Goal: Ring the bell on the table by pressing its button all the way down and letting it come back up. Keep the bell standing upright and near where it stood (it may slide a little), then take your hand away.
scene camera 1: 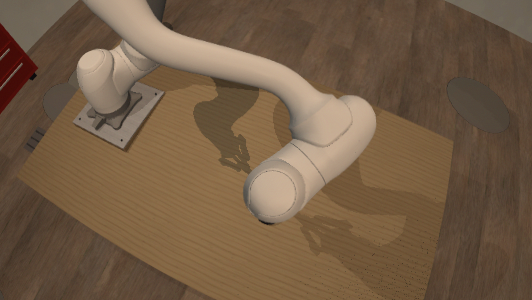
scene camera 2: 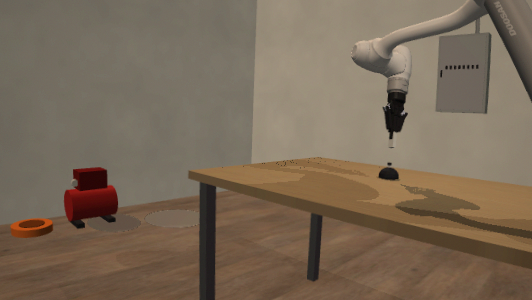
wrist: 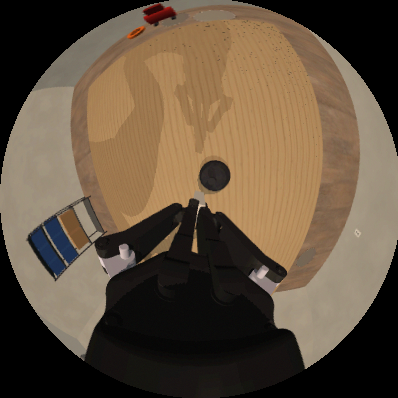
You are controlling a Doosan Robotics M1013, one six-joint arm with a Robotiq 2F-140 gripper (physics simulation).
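Frame: origin at the arm's base, x ahead, y left, z up, level; centimetres.
Seen in the pictures: gripper, fingertip midpoint: [scene camera 2: 391, 147] [wrist: 197, 197]; arm's base, origin of the base link: [scene camera 1: 114, 106].
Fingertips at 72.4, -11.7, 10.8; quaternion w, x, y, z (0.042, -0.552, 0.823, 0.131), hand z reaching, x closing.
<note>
Offsets run from my fingertips to a thing's top centre, as dx, dy, dz. Level surfaces: height alone.
The black dome bell @[+1.2, -1.8, -6.6] [scene camera 1: 267, 222] [scene camera 2: 388, 174] [wrist: 215, 176] stands upright on the wooden table @[dz -13.2] [scene camera 1: 150, 200] [scene camera 2: 240, 175]. Its small button @[+1.2, -1.8, -6.6] [scene camera 2: 389, 164] stands up above the dome in the second scene view. In the first scene view the arm's wrist hides all but a dark edge of the bell. My gripper [scene camera 2: 391, 144] [wrist: 197, 197] is shut and empty, pointing down. Its tips hang above the bell with a visible gap to the button. In the wrist view the tips appear just below and slightly left of the bell. The gripper is hidden in the first scene view.
The arm's base plate [scene camera 1: 142, 120] is at the table's far left in the first scene view. A red compressor [scene camera 2: 92, 202] [wrist: 161, 15] and an orange ring [scene camera 2: 31, 233] are on the floor. A grey wall cabinet [scene camera 2: 462, 80] hangs behind the arm.
</note>
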